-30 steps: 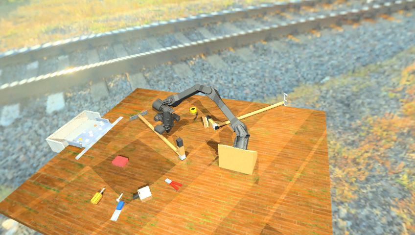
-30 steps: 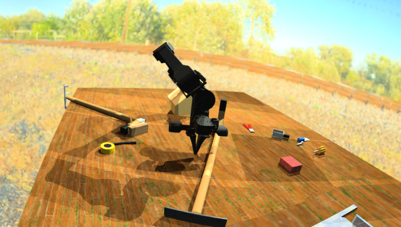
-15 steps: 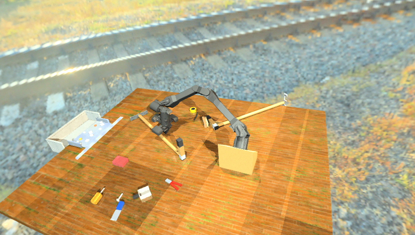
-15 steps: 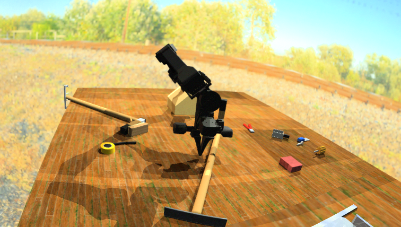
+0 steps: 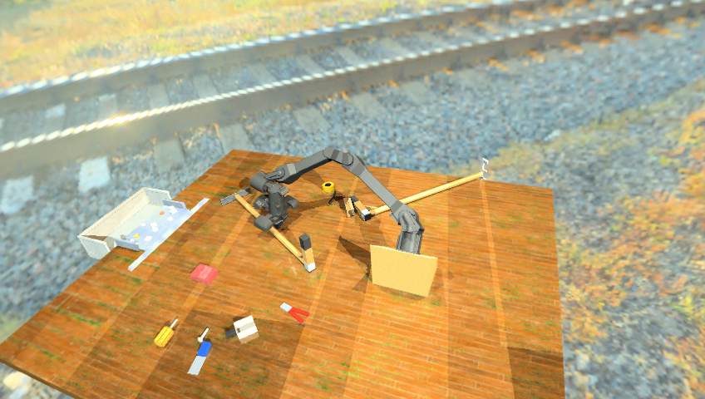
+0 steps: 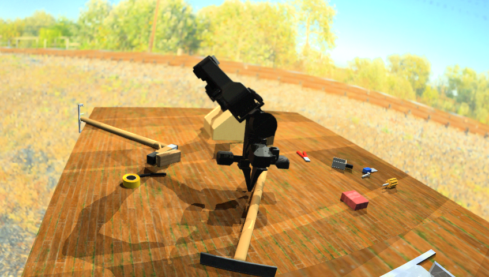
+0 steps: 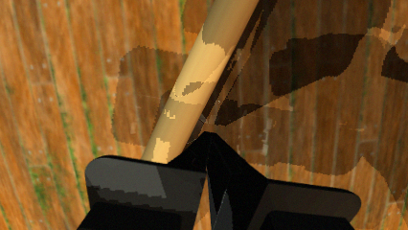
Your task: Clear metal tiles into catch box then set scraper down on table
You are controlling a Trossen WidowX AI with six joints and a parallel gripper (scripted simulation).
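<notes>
The long scraper is 30 mm ahead of my gripper tip, 10 mm to the left of it and 50 mm above it. The rest, counted from my gripper tip: red block: 100 mm ahead, 300 mm to the left; wooden block: 210 mm behind, 210 mm to the right, 10 mm above; yellow tape roll: 50 mm behind, 320 mm to the right.
</notes>
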